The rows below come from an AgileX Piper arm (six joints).
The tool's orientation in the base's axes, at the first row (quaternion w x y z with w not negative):
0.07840 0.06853 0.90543 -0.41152
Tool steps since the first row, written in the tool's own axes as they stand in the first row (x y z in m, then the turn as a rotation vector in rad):
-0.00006 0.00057 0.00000 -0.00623 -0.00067 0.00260
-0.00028 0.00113 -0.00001 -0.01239 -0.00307 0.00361
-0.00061 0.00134 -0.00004 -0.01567 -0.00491 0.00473
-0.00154 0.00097 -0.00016 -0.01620 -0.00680 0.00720
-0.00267 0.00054 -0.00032 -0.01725 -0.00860 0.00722
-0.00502 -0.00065 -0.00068 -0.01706 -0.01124 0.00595
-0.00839 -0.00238 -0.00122 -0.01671 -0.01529 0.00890
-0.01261 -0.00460 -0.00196 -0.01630 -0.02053 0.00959
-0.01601 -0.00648 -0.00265 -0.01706 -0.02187 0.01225
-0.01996 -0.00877 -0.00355 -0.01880 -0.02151 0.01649
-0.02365 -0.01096 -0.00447 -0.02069 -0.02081 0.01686
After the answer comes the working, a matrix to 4 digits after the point.
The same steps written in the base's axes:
0.00017 0.00037 -0.00041 0.00619 -0.00277 0.00004
0.00049 0.00073 -0.00077 0.01185 -0.00547 0.00237
0.00085 0.00087 -0.00084 0.01481 -0.00771 0.00364
0.00168 0.00066 -0.00030 0.01518 -0.01084 0.00354
0.00269 0.00043 0.00034 0.01587 -0.01209 0.00505
0.00473 -0.00021 0.00191 0.01508 -0.01284 0.00778
0.00765 -0.00113 0.00420 0.01423 -0.01769 0.00877
0.01130 -0.00227 0.00715 0.01289 -0.02160 0.01209
0.01421 -0.00317 0.00966 0.01361 -0.02453 0.01150
0.01757 -0.00422 0.01270 0.01575 -0.02761 0.00883
0.02069 -0.00517 0.01564 0.01776 -0.02754 0.00845

The tool's axes in the first row as the columns of a matrix, in the base's axes (rounded; the answer above uses it unrounded):
-0.9783 0.1886 0.0856
0.0596 0.6519 -0.7560
-0.1984 -0.7345 -0.6490

